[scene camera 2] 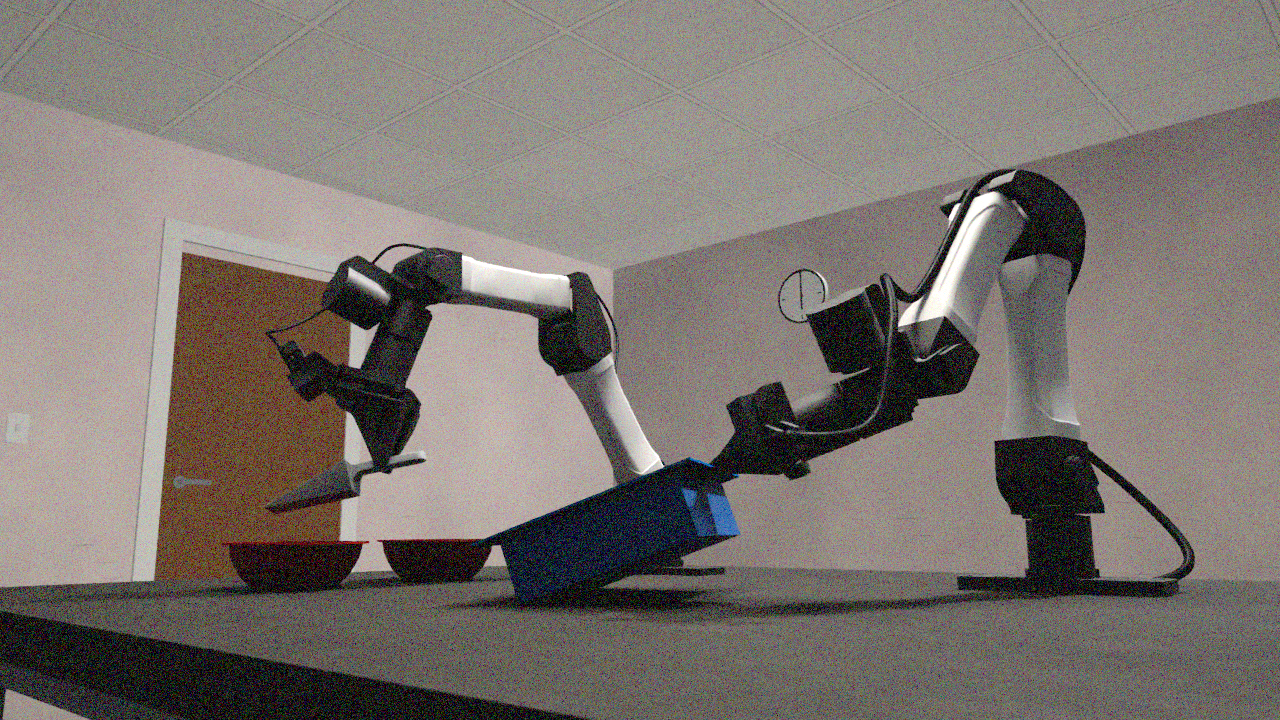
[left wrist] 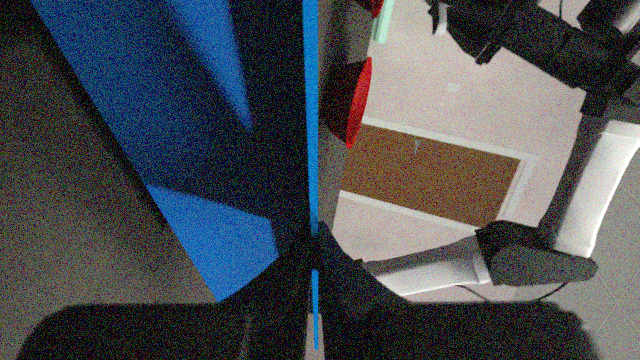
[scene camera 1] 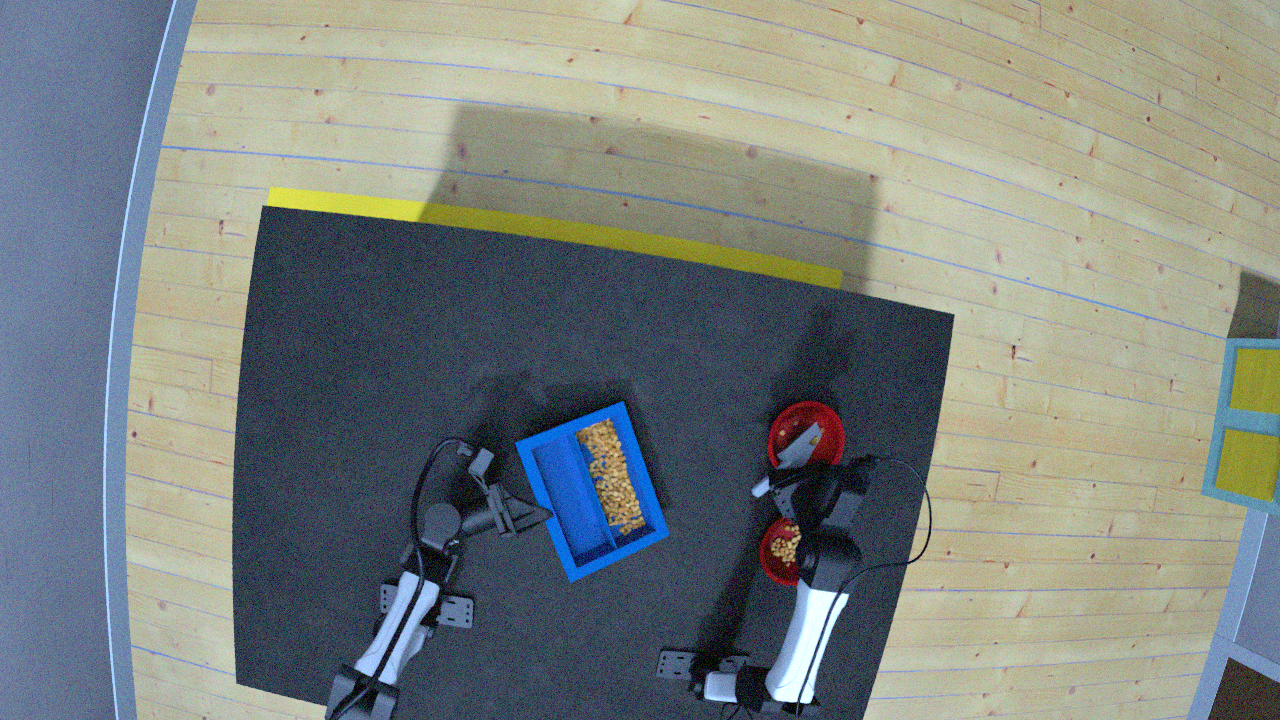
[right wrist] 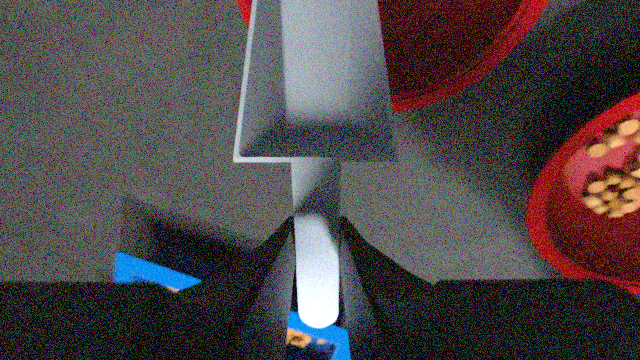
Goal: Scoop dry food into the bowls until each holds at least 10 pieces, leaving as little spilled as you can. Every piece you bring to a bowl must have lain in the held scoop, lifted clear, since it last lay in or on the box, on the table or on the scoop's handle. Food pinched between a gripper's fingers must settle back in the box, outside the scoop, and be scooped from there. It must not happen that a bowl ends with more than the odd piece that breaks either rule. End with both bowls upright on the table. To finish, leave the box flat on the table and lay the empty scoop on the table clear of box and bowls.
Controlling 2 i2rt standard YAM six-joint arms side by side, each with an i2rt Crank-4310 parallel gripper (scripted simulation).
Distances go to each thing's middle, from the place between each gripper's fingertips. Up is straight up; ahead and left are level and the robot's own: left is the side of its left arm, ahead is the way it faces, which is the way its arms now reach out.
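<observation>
I see the blue box [scene camera 2: 671, 512], and it is 7 cm below my right hand [scene camera 2: 382, 471], 12 cm behind it and 30 cm to the left of it.
Counted from my left hand [scene camera 2: 702, 474], the blue box is 5 cm below, 5 cm ahead and 7 cm to the right. Going by its middle, the blue box is nearer to my left hand than to my right hand.
</observation>
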